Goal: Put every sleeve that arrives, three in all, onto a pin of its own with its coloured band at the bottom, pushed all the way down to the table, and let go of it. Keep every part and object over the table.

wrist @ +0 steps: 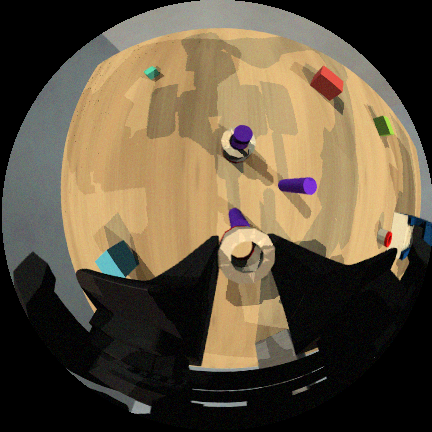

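Note:
My gripper (242,241) is shut on a pale sleeve (226,260), holding it upright with its open top towards the camera. Part of a red band shows at its lower far edge. A purple pin (237,217) stands just behind this sleeve, partly hidden by it; no purple shows through the sleeve's hole. A second pale sleeve (229,145) is around another purple pin (243,133), whose top sticks out; a little red shows at its lower edge. A third purple pin (297,185) stands bare to the right. A small pale cylinder with a red end (385,237), apparently another sleeve, is at the far right.
A white and blue object (401,235) stands at the right edge beside the small cylinder. A red block (327,83) and a green block (384,126) lie at the upper right, a teal block (152,73) at the upper left, and a cyan block (117,259) near the left finger.

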